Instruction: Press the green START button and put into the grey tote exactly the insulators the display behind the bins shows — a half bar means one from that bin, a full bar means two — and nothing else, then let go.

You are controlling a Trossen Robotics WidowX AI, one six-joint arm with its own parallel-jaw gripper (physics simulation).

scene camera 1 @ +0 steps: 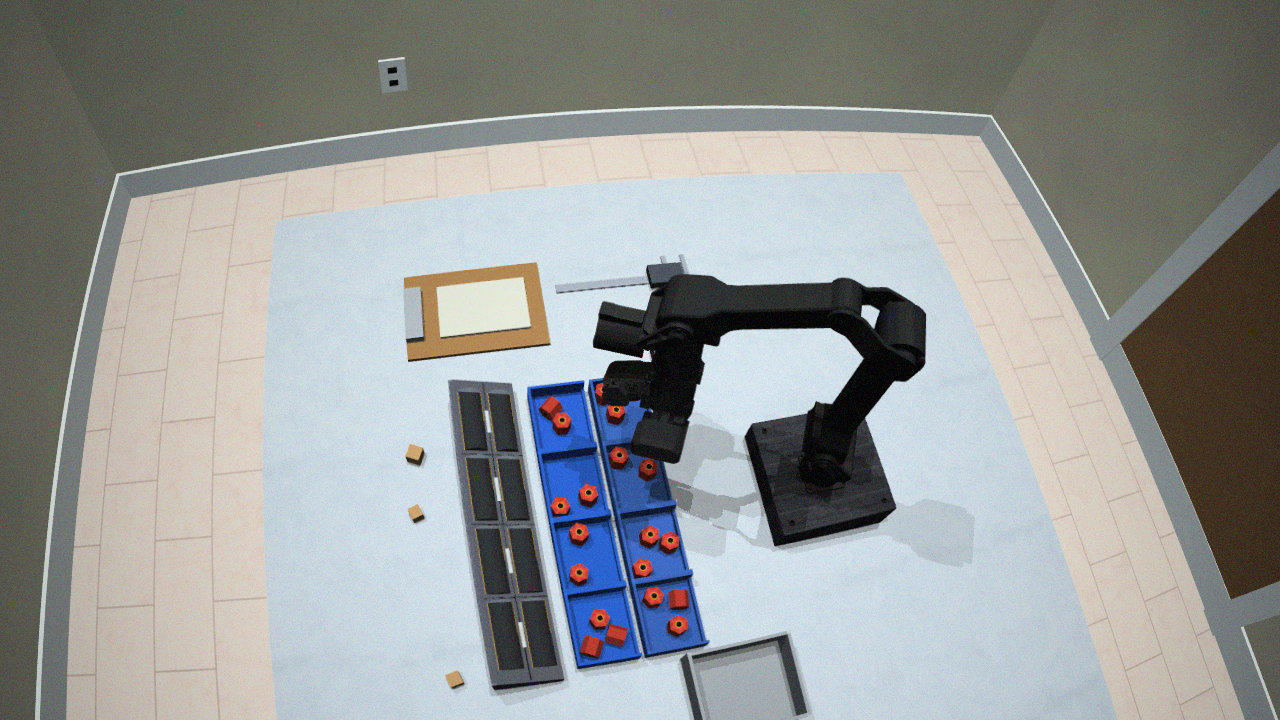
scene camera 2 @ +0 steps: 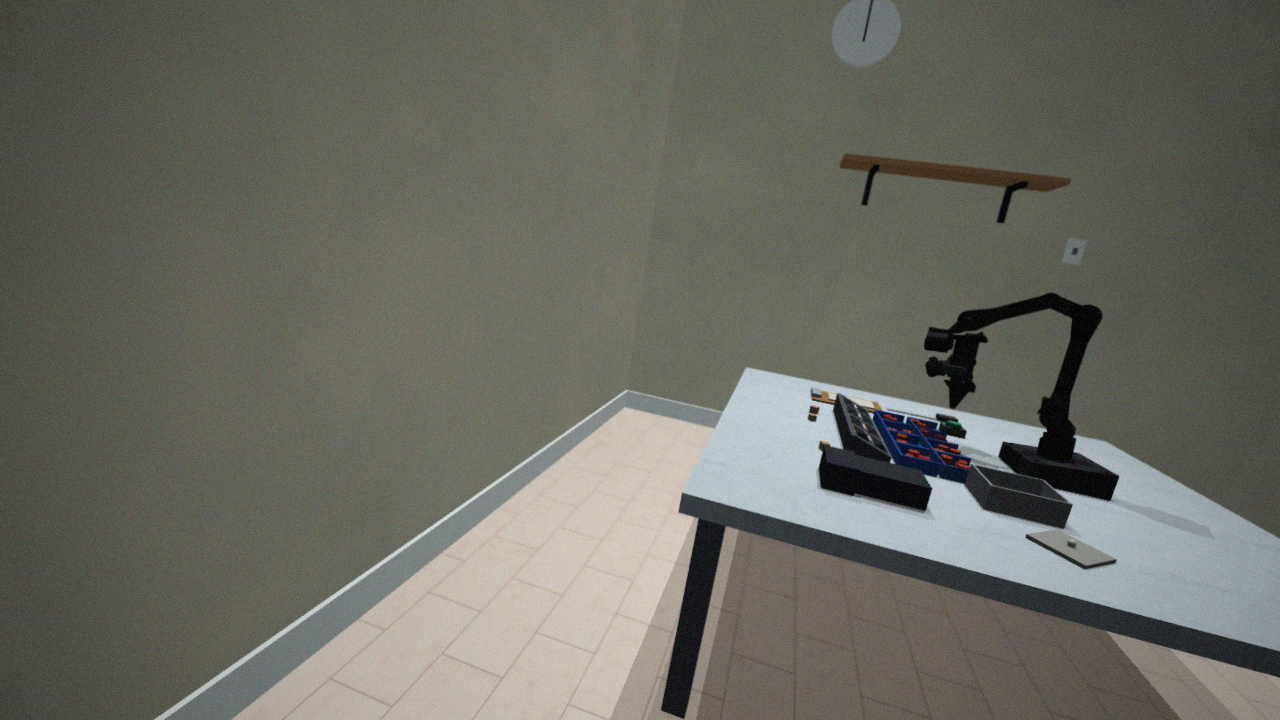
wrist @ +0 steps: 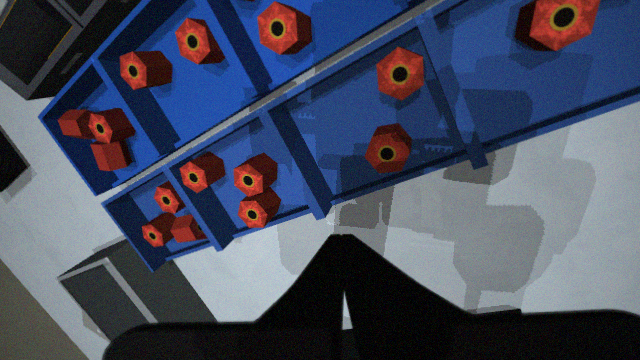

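Note:
My gripper [scene camera 2: 956, 402] [wrist: 340, 245] is shut and empty, pointing down high above the table; the arm hides its fingertips in scene camera 1. The green START button [scene camera 2: 954, 424] shows small in scene camera 2, and the arm covers it in scene camera 1. Red hexagonal insulators [scene camera 1: 588, 493] [wrist: 400, 73] lie in two rows of blue bins [scene camera 1: 572, 474] [wrist: 310, 145], some upright, some on their sides. The display [scene camera 1: 492, 562] [scene camera 2: 859, 428] [wrist: 35, 45] behind the bins has dark cells with no lit bars visible. The grey tote [scene camera 1: 794, 671] [scene camera 2: 1020, 510] [wrist: 162, 280] shows no insulator in its visible part.
A black box [scene camera 2: 875, 479] stands near the display's end. A flat plate with a knob [scene camera 2: 1056, 544] lies beyond the tote. A clipboard [scene camera 1: 540, 304] and a caliper [scene camera 1: 599, 284] lie past the bins' far end. Small wooden cubes [scene camera 1: 414, 454] [scene camera 1: 454, 678] lie behind the display.

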